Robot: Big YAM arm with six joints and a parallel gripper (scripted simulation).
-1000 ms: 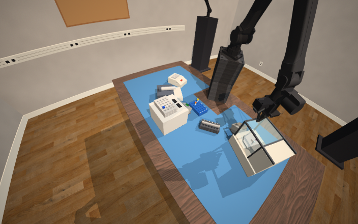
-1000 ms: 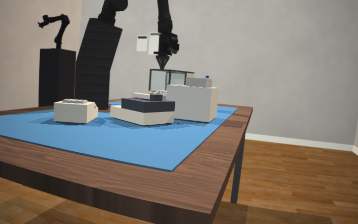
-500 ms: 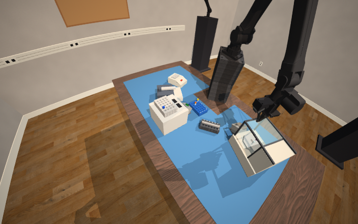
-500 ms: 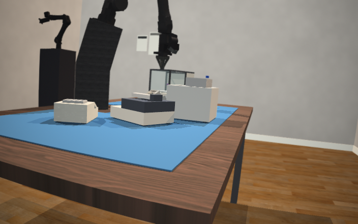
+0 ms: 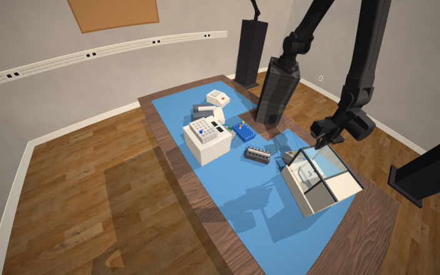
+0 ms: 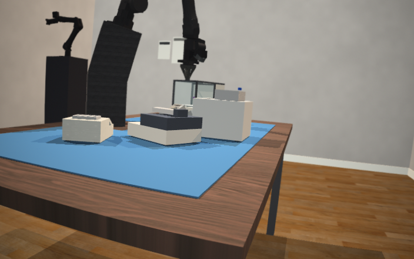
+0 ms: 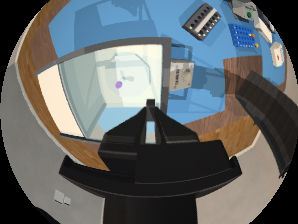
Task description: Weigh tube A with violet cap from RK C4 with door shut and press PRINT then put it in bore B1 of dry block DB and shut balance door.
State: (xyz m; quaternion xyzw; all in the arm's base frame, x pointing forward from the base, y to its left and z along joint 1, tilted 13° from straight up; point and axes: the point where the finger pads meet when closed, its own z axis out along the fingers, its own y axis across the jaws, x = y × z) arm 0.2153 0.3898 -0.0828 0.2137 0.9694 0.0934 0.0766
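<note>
The balance door is 1 cm ahead of my hand, 3 cm to the left of it and 1 cm below it. From my hand the other things lie so: blue rack RK (4 cm ahead, 38 cm to the right, 21 cm below); then round white print key (4 cm behind, 8 cm to the right, 15 cm below); then dark magnet block (10 cm ahead, 20 cm to the right, 20 cm below).
</note>
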